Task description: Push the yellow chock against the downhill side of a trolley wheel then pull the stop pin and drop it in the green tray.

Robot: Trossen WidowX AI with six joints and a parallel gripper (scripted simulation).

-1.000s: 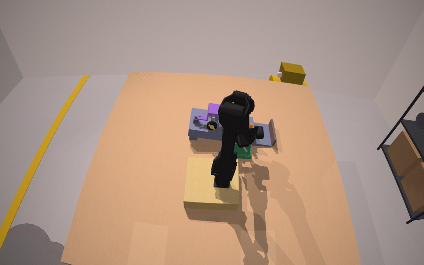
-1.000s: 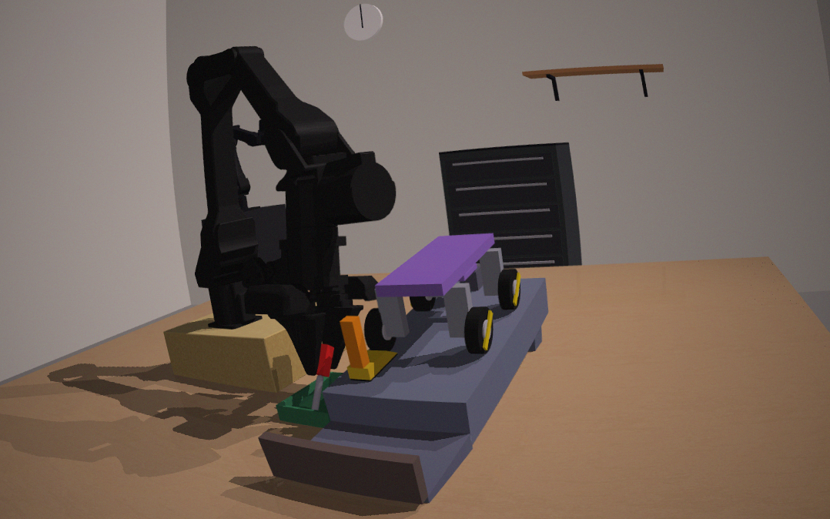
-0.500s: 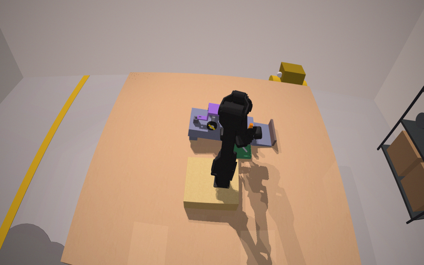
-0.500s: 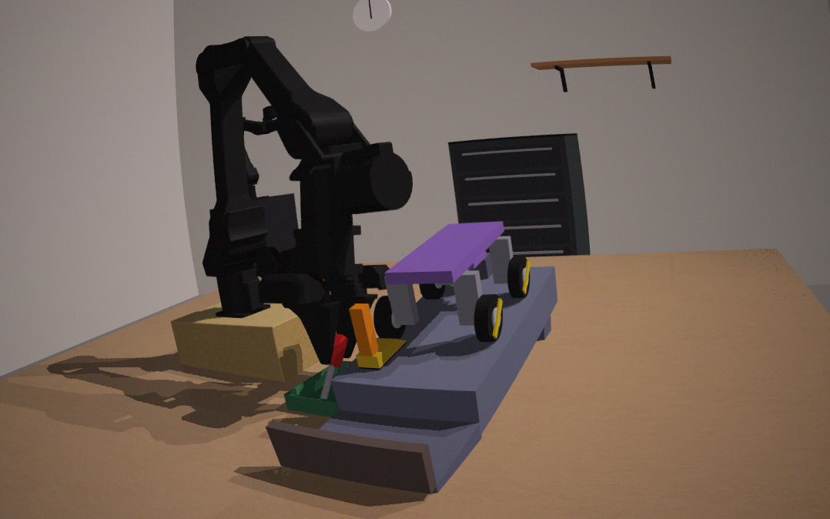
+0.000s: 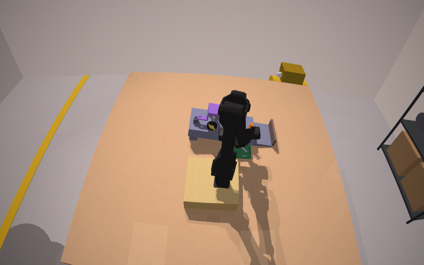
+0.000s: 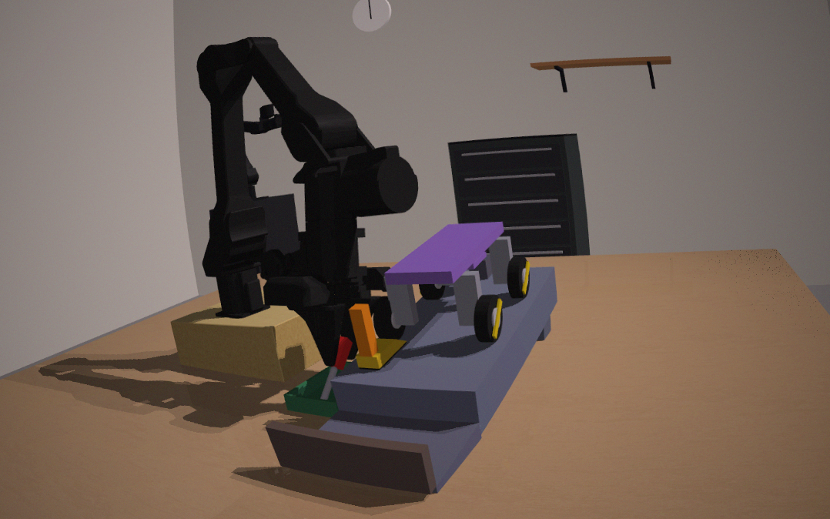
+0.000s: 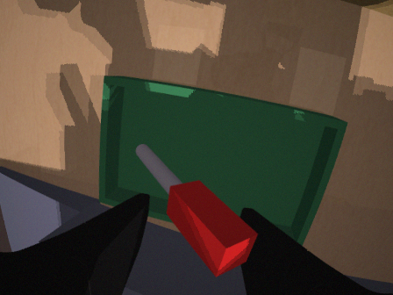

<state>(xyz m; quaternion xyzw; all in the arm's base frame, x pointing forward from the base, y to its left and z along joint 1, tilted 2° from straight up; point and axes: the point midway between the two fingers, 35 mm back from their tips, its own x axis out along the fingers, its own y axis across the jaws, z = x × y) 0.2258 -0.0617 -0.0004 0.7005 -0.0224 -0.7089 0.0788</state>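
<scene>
Now: gripper tip 1 cm to the left of the red-headed stop pin and 1 cm above it. Also, from my gripper tip: green tray: 5 cm below, 1 cm behind; then yellow chock: 7 cm ahead, 4 cm above, 2 cm to the right; then grey ramp: 11 cm ahead, 10 cm to the left.
</scene>
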